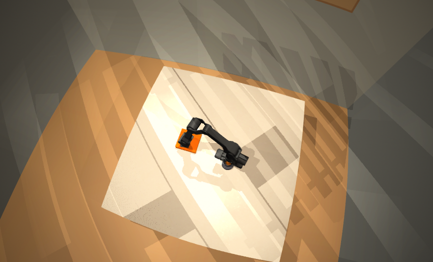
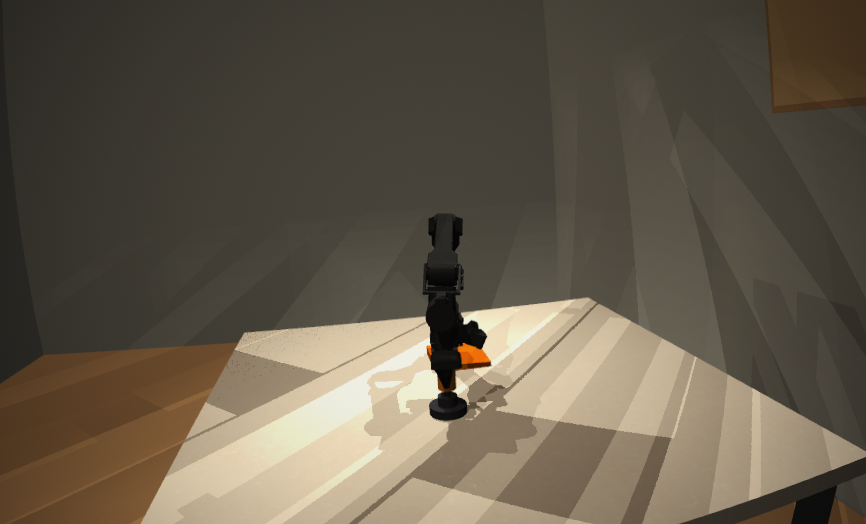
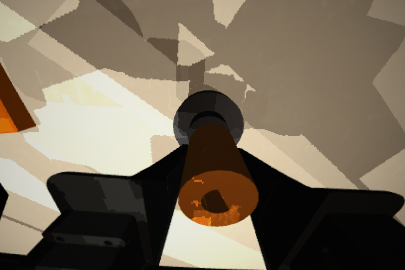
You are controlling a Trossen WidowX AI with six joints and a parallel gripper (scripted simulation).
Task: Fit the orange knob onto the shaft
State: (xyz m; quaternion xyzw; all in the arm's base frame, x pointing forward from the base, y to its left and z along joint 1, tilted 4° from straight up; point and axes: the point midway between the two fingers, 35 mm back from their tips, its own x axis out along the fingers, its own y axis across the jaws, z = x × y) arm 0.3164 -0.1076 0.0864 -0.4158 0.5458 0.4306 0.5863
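Right now my gripper tip is 2 cm below the orange knob. The rest, counted from my gripper tip: dark round pedestal: 4 cm below.
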